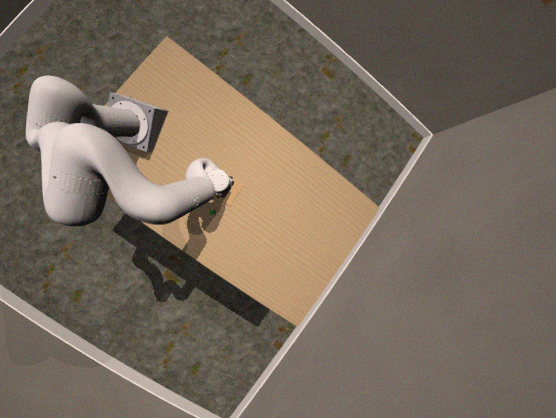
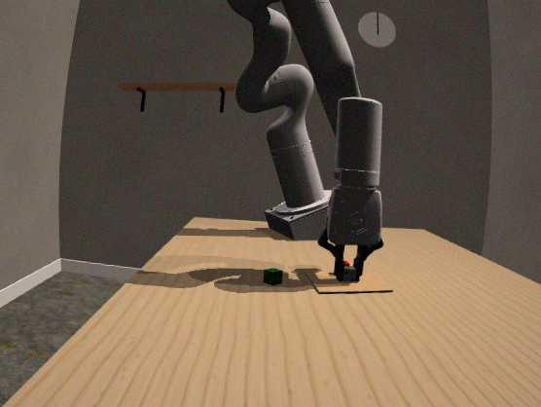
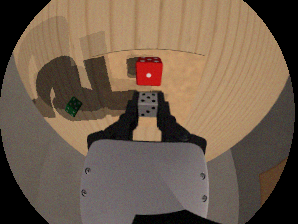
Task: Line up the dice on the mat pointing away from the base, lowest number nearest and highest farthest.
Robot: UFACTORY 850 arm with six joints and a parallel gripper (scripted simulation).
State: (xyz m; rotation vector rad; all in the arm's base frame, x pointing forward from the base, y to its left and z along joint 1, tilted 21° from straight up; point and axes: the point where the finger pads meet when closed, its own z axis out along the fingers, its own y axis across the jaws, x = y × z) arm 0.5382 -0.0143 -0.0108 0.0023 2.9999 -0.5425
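My gripper is now 1 cm above the white die. From my hand the other things lie so: red die 5 cm behind, 1 cm below; green die 14 cm to the right, 1 cm below, 1 cm ahead; tan mat 2 cm below.
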